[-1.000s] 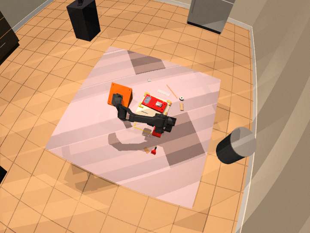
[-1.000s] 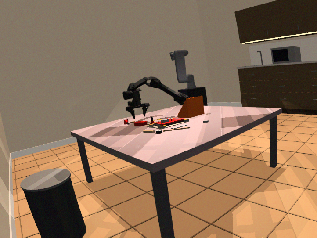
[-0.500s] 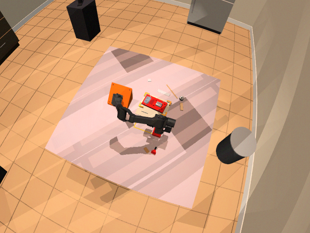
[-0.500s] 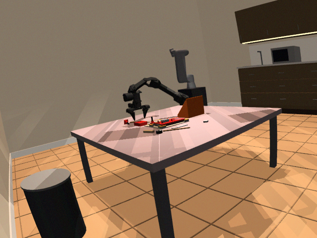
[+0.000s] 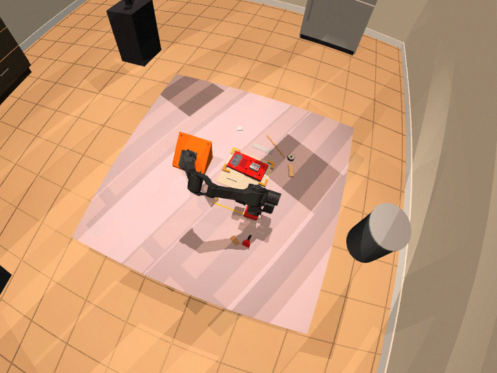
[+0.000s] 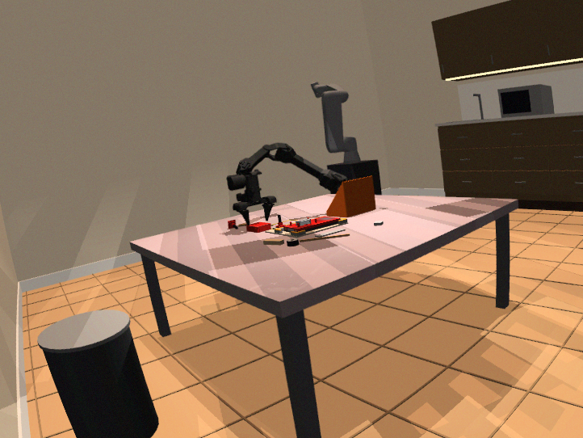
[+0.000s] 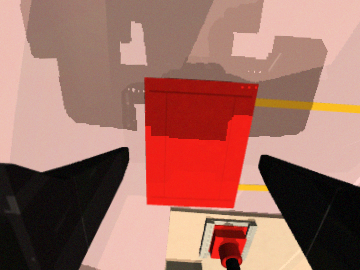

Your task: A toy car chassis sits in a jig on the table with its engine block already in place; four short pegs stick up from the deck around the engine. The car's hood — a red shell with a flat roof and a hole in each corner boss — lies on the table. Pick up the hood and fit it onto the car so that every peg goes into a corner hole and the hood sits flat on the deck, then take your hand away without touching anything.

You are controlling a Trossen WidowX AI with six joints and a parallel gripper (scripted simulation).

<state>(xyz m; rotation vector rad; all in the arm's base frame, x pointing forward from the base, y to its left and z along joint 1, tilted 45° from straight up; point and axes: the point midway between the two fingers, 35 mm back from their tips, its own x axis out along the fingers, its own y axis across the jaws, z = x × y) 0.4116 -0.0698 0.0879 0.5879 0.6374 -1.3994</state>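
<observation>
Right now my gripper tip is 10 mm above the red hood. From my gripper tip the other things lie so: black ring 380 mm to the left, 80 mm ahead, 20 mm below; grey engine block 220 mm to the left, 80 mm behind, 10 mm below; wooden block 190 mm to the right, 30 mm below, 20 mm behind.
</observation>
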